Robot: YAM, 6 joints.
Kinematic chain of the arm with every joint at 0, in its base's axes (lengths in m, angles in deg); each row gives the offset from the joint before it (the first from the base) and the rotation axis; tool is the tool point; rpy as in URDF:
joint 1: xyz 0 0 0.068 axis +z
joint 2: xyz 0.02 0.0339 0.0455 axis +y
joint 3: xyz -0.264 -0.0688 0 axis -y
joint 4: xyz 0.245 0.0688 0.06 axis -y
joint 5: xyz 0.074 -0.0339 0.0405 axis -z
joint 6: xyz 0.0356 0 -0.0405 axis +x
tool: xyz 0 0 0 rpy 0 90 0
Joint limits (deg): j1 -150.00..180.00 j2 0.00..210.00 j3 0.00..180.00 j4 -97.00..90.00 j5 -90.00..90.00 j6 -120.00..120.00
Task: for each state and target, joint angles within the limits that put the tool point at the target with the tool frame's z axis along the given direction. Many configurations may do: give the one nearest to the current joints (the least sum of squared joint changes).
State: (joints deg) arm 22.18 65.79 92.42 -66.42 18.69 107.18
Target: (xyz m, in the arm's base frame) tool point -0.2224 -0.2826 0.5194 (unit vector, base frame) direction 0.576 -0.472 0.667
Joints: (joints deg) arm 47.58 21.81 131.60 -23.24 48.06 107.18
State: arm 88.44 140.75 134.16 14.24 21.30 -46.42
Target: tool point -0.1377 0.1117 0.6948 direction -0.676 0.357 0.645
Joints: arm 138.94 95.03 159.45 -23.51 -10.07 -46.42
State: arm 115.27 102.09 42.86 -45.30 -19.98 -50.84
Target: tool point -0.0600 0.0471 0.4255 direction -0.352 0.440 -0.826
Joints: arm 146.49 51.96 89.03 -94.07 9.93 -50.84
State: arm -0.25 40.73 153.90 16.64 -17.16 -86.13
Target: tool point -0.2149 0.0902 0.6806 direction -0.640 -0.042 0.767
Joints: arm -25.52 66.67 162.54 30.24 18.28 -86.13
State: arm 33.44 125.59 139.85 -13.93 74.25 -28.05
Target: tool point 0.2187 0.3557 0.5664 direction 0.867 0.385 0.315
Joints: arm 61.22 118.73 151.05 -9.66 35.09 -28.05
